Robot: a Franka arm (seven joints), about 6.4 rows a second.
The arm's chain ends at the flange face. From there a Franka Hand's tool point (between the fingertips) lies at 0.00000 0.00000 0.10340 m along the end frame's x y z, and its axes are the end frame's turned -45 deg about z.
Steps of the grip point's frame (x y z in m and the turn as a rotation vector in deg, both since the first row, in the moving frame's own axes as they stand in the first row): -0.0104 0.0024 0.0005 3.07 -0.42 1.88; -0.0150 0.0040 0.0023 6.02 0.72 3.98; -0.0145 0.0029 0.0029 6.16 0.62 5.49; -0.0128 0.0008 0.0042 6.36 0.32 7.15; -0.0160 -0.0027 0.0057 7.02 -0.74 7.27; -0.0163 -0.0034 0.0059 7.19 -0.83 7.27; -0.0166 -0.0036 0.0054 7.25 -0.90 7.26; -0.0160 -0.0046 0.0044 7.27 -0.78 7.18
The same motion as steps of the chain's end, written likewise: -0.0013 0.0125 0.0007 1.87 -2.47 1.88; -0.0013 0.0222 0.0029 4.77 -3.75 3.98; -0.0016 0.0213 0.0035 4.79 -3.92 5.49; -0.0013 0.0186 0.0048 4.72 -4.27 7.15; -0.0039 0.0180 0.0065 4.44 -5.49 7.27; -0.0043 0.0178 0.0067 4.50 -5.67 7.27; -0.0045 0.0179 0.0062 4.49 -5.76 7.26; -0.0049 0.0169 0.0052 4.59 -5.69 7.18
